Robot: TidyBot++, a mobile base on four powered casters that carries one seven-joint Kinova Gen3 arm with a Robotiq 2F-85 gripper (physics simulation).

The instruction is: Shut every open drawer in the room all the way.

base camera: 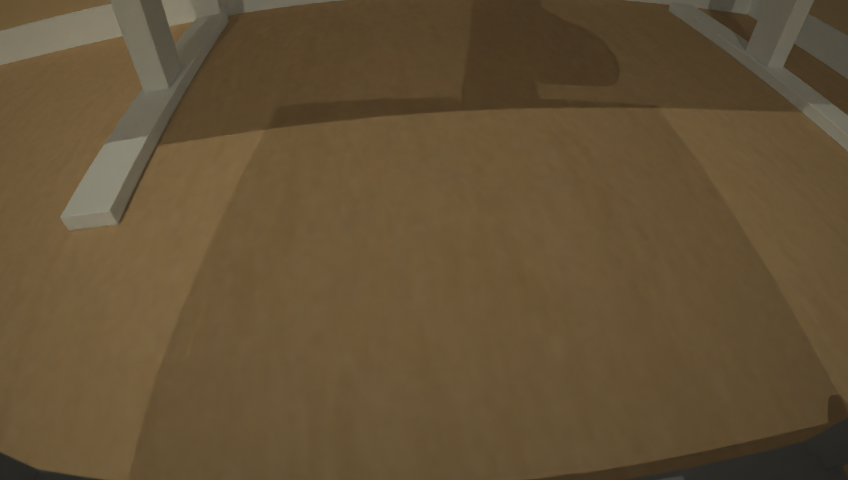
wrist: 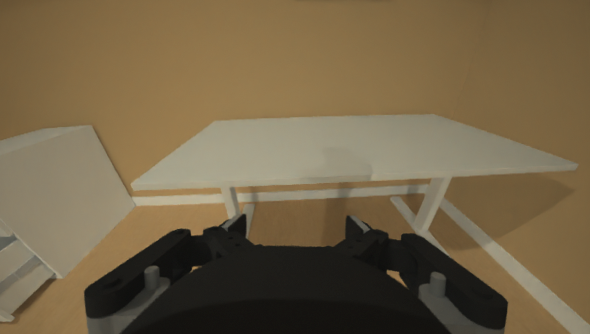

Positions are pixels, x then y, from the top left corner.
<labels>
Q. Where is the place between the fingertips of the gripper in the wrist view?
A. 295, 226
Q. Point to a white desk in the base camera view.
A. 165, 70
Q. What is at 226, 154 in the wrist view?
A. A white desk.
</labels>
